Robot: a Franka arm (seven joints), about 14 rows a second.
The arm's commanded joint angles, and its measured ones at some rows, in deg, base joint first. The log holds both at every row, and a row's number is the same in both.
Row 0, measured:
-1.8 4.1 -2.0 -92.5 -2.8 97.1 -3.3
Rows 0 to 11, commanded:
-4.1 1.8 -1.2 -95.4 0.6 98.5 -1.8
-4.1 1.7 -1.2 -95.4 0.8 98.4 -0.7
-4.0 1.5 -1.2 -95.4 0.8 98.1 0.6
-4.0 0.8 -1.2 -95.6 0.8 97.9 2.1
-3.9 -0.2 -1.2 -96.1 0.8 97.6 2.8
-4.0 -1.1 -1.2 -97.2 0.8 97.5 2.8
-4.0 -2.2 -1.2 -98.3 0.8 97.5 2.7
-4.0 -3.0 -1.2 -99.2 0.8 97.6 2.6
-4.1 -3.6 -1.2 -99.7 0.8 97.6 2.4
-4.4 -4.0 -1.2 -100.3 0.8 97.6 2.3
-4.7 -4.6 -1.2 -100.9 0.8 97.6 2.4
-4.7 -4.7 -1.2 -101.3 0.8 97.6 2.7
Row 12, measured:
-3.4 -2.5 -1.9 -98.2 -0.2 96.9 1.8
